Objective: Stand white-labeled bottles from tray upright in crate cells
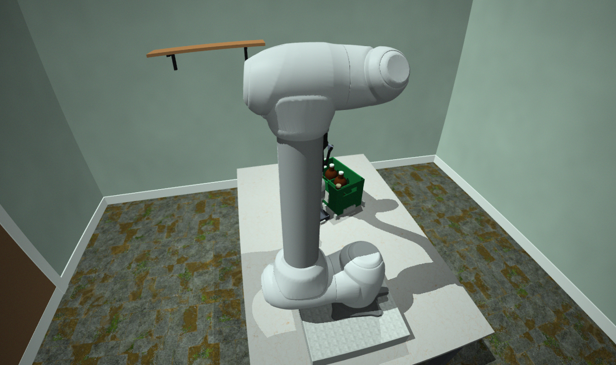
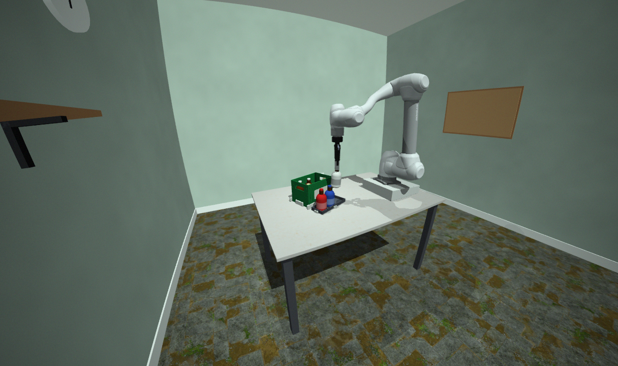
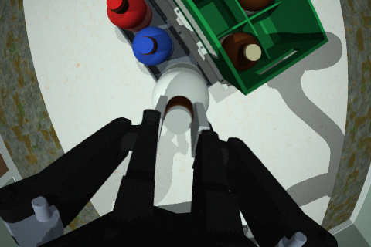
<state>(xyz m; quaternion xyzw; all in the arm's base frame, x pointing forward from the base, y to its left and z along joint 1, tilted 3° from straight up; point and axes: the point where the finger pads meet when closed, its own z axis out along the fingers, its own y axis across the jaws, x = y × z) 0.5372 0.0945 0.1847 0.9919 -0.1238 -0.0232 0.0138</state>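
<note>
The white-labeled bottle lies 90 mm below my hand. From my hand the other things lie so: blue bottle: 210 mm below, 70 mm ahead, 50 mm to the left; red bottle: 210 mm below, 150 mm ahead, 90 mm to the left; green crate: 210 mm below, 160 mm ahead, 110 mm to the right.
</note>
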